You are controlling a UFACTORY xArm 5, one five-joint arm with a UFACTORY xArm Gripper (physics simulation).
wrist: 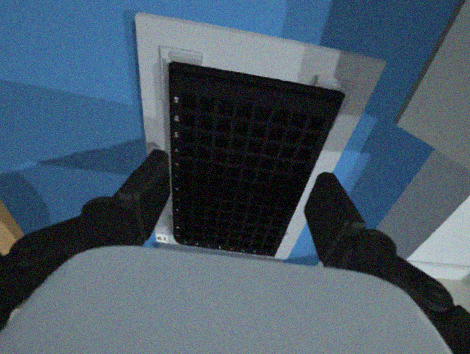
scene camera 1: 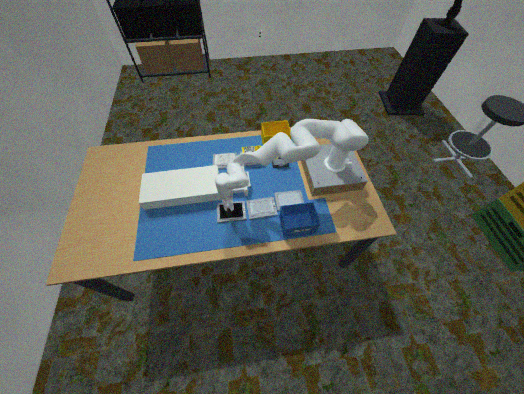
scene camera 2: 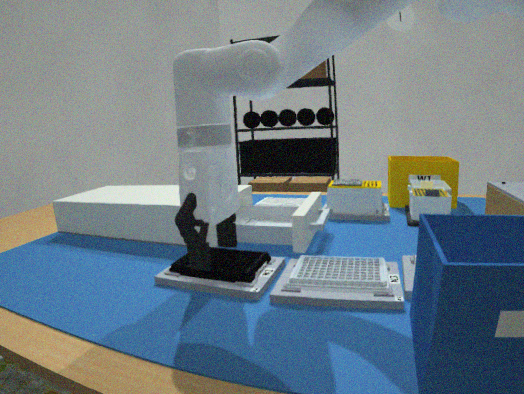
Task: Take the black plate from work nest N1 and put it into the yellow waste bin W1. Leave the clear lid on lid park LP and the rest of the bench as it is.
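Frame: origin at the arm's base, x ahead, y left, z up, level; centimetres.
Seen in the pictures: gripper, fingertip midpoint: [wrist: 241,181] [scene camera 1: 229,209] [scene camera 2: 215,257]; arm's base, link origin: [scene camera 1: 334,164].
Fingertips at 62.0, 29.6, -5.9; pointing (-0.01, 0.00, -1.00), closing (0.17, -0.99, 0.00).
Observation:
Offsets run from my fingertips to a thing's top centre, as dx, dy, dz. "*": to the spot under its first point.
The black plate @(-0.8, +0.0, -0.1) [scene camera 1: 237,212] [scene camera 2: 235,262] [wrist: 250,160] lies flat in work nest N1 @(-0.8, +0.0, -1.0) [scene camera 1: 243,218] [scene camera 2: 215,287] [wrist: 225,35], a light grey base. My gripper [scene camera 1: 228,206] [scene camera 2: 212,255] [wrist: 241,181] is open and points down at the plate. In the wrist view its two black fingers stand at opposite long sides of the plate, the left one close to the edge. The exact fingertip height is hard to tell. The yellow waste bin W1 @(-26.7, -56.4, +9.3) [scene camera 1: 276,131] [scene camera 2: 425,164] stands at the back of the bench. I cannot make out the clear lid or the LP label for certain.
A light well plate @(-18.1, -2.8, -0.1) [scene camera 1: 262,207] [scene camera 2: 340,270] sits on nest N3 beside N1. A deep blue bin @(-38.0, +7.4, +9.3) [scene camera 1: 299,220] [scene camera 2: 465,295] stands farther right. A long white instrument @(* +28.7, -11.2, +5.7) [scene camera 1: 179,186] [scene camera 2: 115,207] is behind N1. Tip boxes @(-11.5, -40.4, +5.0) [scene camera 2: 354,200] stand near W1.

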